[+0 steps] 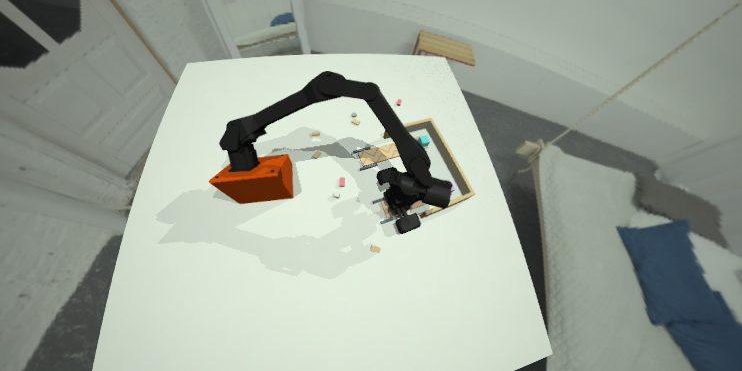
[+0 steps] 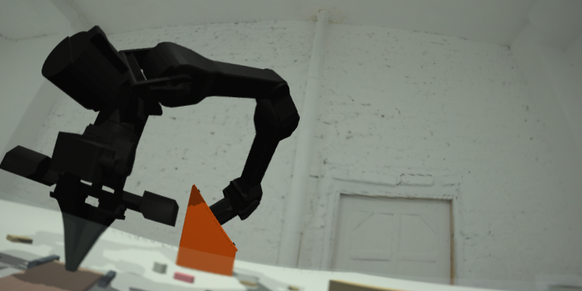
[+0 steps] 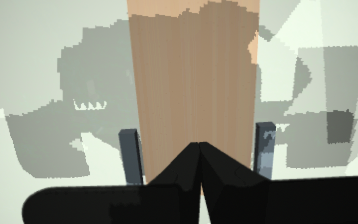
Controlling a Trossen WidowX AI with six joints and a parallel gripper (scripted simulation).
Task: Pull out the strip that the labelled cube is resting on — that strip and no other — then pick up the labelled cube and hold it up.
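Right now my gripper tip is 9 cm short of the peach-coloured strip and 3 cm to the right of it. The rest, counted from my gripper tip: cube: 20 cm ahead, 5 cm to the left, 1 cm above; grey ball: 11 cm behind, 36 cm to the left.
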